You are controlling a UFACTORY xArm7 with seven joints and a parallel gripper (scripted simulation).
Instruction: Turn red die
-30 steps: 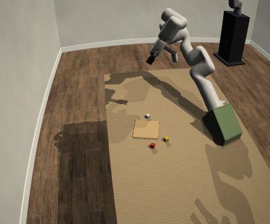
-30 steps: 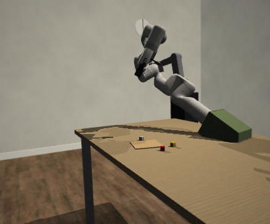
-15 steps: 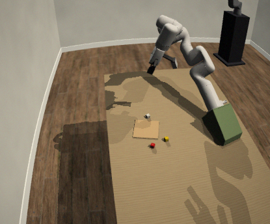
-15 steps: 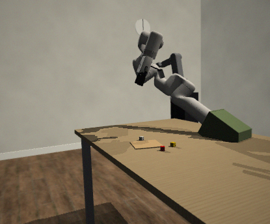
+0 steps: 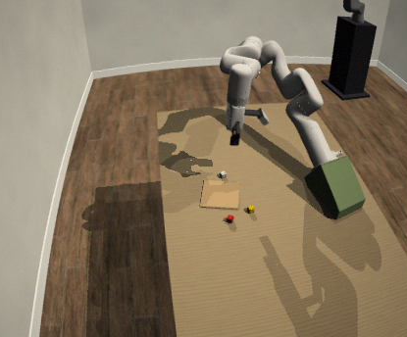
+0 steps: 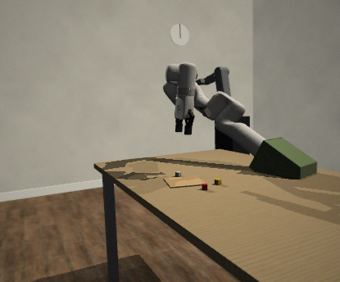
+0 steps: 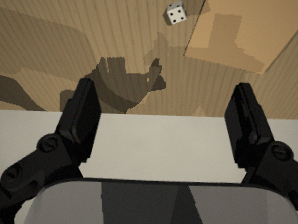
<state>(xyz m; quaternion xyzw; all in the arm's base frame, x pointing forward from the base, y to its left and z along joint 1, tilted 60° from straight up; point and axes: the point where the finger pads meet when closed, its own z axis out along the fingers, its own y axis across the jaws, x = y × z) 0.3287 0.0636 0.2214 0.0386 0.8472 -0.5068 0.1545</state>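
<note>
Right now the white die is 3 cm ahead of my hand and 18 cm below it. Round my hand: tan mat (8 cm ahead, 9 cm to the left, 19 cm below); then yellow die (21 cm to the left, 18 cm below); then red die (9 cm ahead, 23 cm to the left, 18 cm below).
</note>
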